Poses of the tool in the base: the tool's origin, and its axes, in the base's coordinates. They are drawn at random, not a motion.
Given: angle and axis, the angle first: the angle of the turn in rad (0 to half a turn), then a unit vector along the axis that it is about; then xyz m.
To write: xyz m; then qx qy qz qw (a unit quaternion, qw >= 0). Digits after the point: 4 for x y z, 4 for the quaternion.
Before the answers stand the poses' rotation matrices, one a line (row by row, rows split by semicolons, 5 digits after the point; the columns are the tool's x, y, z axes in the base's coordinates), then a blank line. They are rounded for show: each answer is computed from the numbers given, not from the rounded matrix.
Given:
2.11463 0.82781 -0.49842 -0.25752 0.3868 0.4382 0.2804
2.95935 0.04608 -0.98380 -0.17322 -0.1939 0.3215 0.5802
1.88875 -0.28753 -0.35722 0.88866 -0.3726 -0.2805 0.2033
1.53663 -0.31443 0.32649 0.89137 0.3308 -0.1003 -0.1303
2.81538 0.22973 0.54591 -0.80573 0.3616 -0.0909 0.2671
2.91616 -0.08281 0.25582 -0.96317 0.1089 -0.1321 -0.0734
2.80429 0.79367 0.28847 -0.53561 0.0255 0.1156 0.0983
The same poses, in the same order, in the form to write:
0.52241 -0.40571 -0.74999; -0.84644 -0.14046 -0.51362; 0.10303 0.90314 -0.41679
-0.97923 -0.05852 -0.19413; -0.12131 0.93627 0.32966; 0.16247 0.34636 -0.92393
-0.20410 -0.70930 -0.67471; 0.97894 -0.14512 -0.14357; 0.00392 -0.68981 0.72398
0.12965 -0.99000 0.05560; 0.79170 0.13711 0.59533; -0.59700 -0.03316 0.80156
-0.84449 0.50241 -0.18550; -0.01399 -0.36694 -0.93014; -0.53538 -0.78290 0.31691
-0.96116 0.17346 0.21469; -0.25713 -0.84547 -0.46805; 0.10032 -0.50507 0.85723
0.28067 0.62225 -0.73077; 0.26774 -0.78191 -0.56297; -0.92170 -0.03765 -0.38606

0.3868 0.4382 0.2804 0.7211 -0.4341 -0.2243 0.4912
-0.1939 0.3215 0.5802 0.0459 -0.9797 -0.1725 0.0910
-0.3726 -0.2805 0.2033 -0.2329 -0.2894 0.7199 0.5862
0.3308 -0.1003 -0.1303 -0.2185 0.2269 0.6194 0.7191
0.3616 -0.0909 0.2671 0.2267 0.5387 -0.7950 0.1624
0.1089 -0.1321 -0.0734 -0.0823 0.2542 -0.9571 0.1125
0.0255 0.1156 0.0983 0.7824 0.2844 -0.5280 0.1679

